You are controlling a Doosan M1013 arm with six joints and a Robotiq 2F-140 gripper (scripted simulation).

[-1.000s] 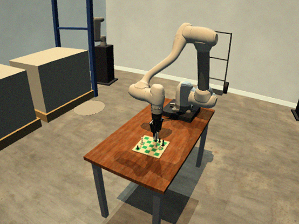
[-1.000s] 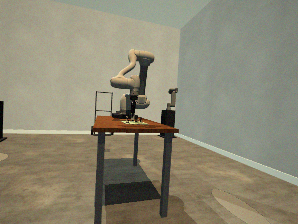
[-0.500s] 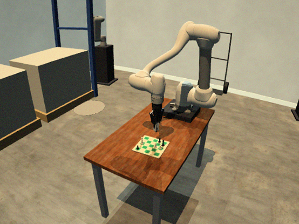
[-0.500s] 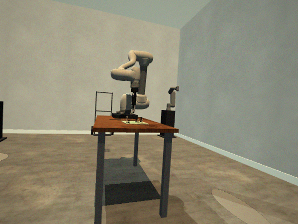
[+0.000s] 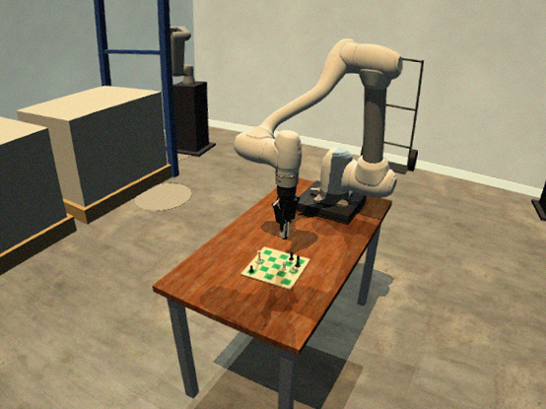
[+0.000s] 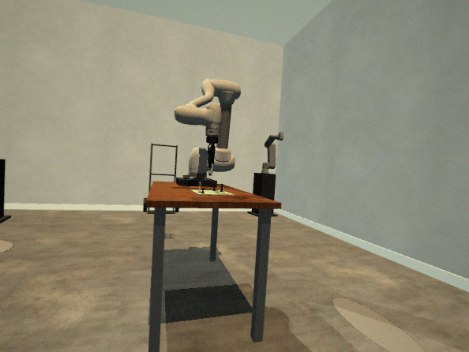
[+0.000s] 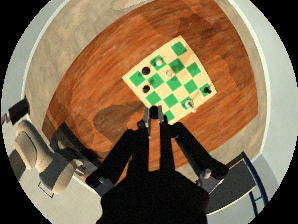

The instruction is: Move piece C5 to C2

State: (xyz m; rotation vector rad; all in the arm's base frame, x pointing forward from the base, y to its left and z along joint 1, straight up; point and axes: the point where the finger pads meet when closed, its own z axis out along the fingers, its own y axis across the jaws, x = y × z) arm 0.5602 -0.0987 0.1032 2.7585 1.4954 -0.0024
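Right now the chessboard is 7 cm ahead of my hand, 1 cm to the right of it and 15 cm below it. Round my hand: black piece (3 cm below); white piece (7 cm ahead, 9 cm to the right, 11 cm below).
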